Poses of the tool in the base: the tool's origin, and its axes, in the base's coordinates. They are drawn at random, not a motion.
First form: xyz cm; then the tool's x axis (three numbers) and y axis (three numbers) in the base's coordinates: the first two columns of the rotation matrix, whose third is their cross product.
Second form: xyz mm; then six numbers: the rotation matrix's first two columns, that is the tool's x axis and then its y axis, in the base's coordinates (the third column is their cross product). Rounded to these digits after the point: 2 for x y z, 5 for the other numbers.
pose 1, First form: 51.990, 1.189, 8.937, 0.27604, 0.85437, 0.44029, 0.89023, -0.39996, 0.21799
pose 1, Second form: 519.90, 11.89, 89.37, 0.27604, 0.85437, 0.44029, 0.89023, -0.39996, 0.21799
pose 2, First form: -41.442, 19.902, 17.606, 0.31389, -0.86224, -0.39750, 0.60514, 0.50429, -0.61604
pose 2, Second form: -414.42, 199.02, 176.06, 0.31389, -0.86224, -0.39750, 0.60514, 0.50429, -0.61604
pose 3, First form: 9.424, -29.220, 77.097, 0.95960, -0.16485, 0.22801, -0.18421, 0.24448, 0.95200
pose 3, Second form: 94.24, -292.20, 770.97, 0.95960, -0.16485, 0.22801, -0.18421, 0.24448, 0.95200
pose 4, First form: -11.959, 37.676, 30.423, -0.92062, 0.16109, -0.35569, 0.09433, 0.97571, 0.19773
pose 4, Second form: -119.59, 376.76, 304.23, -0.92062, 0.16109, -0.35569, 0.09433, 0.97571, 0.19773
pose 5, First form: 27.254, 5.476, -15.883, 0.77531, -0.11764, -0.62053, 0.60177, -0.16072, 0.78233
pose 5, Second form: 272.54, 54.76, -158.83, 0.77531, -0.11764, -0.62053, 0.60177, -0.16072, 0.78233
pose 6, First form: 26.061, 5.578, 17.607, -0.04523, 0.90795, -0.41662, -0.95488, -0.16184, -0.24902
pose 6, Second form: 260.61, 55.78, 176.07, -0.04523, 0.90795, -0.41662, -0.95488, -0.16184, -0.24902
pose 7, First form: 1.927, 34.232, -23.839, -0.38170, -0.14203, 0.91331, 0.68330, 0.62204, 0.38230
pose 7, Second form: 19.27, 342.32, -238.39, -0.38170, -0.14203, 0.91331, 0.68330, 0.62204, 0.38230
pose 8, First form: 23.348, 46.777, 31.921, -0.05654, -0.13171, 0.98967, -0.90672, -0.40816, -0.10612
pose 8, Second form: 233.48, 467.77, 319.21, -0.05654, -0.13171, 0.98967, -0.90672, -0.40816, -0.10612
